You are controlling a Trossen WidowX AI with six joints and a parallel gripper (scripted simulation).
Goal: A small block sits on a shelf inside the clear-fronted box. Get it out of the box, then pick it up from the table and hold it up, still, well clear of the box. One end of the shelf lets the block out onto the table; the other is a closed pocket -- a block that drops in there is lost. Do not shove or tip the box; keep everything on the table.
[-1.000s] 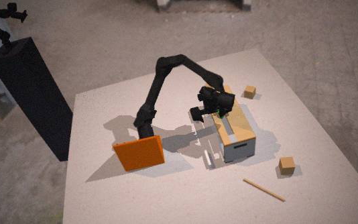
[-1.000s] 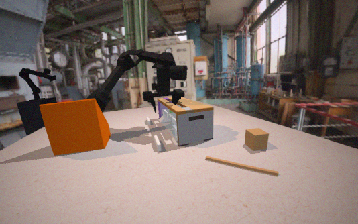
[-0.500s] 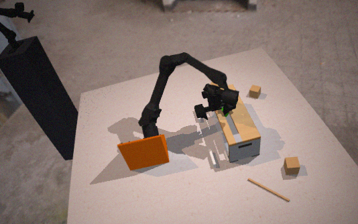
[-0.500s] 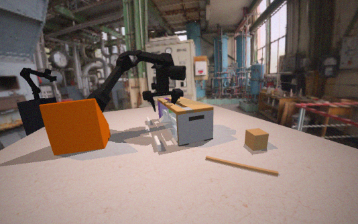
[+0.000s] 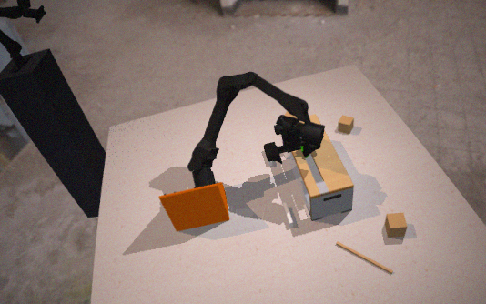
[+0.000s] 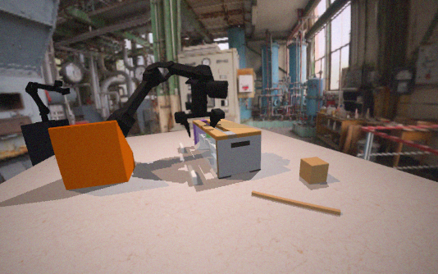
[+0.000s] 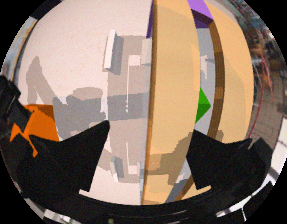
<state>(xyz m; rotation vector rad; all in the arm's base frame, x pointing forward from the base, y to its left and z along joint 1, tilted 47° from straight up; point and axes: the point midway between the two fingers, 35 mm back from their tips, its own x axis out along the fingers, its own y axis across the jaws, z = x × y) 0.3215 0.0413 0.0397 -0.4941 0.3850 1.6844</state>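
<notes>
My gripper tip is now 4 cm short of the box, 2 cm to the left of it and 2 cm above it. Round my gripper tip: thin wooden stick (38 cm to the right, 16 cm ahead, 8 cm below); green block (5 cm ahead, 3 cm to the left).
</notes>
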